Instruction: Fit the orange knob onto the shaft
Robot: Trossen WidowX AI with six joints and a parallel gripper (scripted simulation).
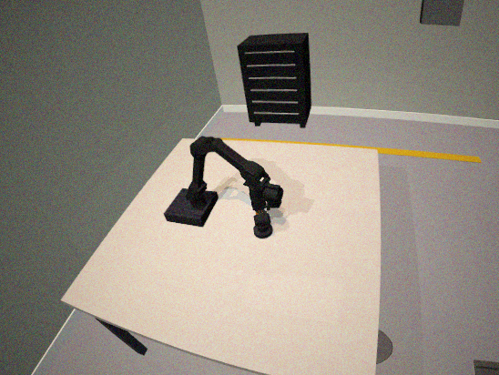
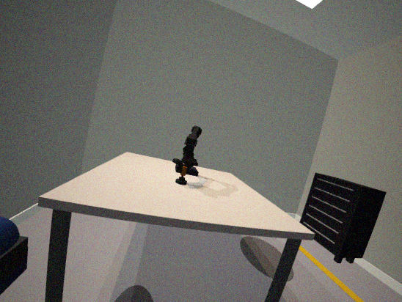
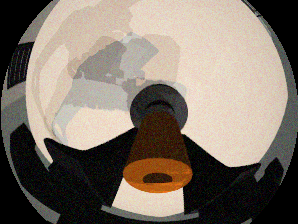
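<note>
Right now my gripper tip is 20 mm below the orange knob. Round my gripper tip: round pedestal: 40 mm below.
</note>
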